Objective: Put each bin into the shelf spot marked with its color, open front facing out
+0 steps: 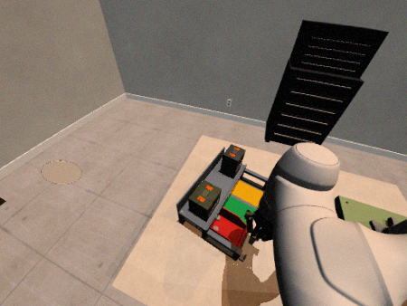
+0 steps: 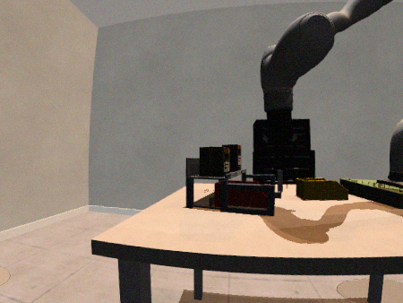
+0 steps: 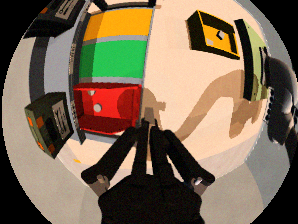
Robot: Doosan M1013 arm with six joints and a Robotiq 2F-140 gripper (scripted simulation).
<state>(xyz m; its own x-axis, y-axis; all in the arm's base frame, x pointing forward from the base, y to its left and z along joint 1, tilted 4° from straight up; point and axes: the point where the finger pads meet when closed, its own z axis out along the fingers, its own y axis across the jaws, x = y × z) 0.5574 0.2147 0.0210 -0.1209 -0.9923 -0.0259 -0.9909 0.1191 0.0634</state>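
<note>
Right now my hand is 210 mm to the left of the yellow bin, 190 mm past it and 50 mm above it. Round my hand: dark box (260 mm to the right, 180 mm ahead, 70 mm above); then red bin (110 mm ahead, 50 mm below, 10 mm to the right).
</note>
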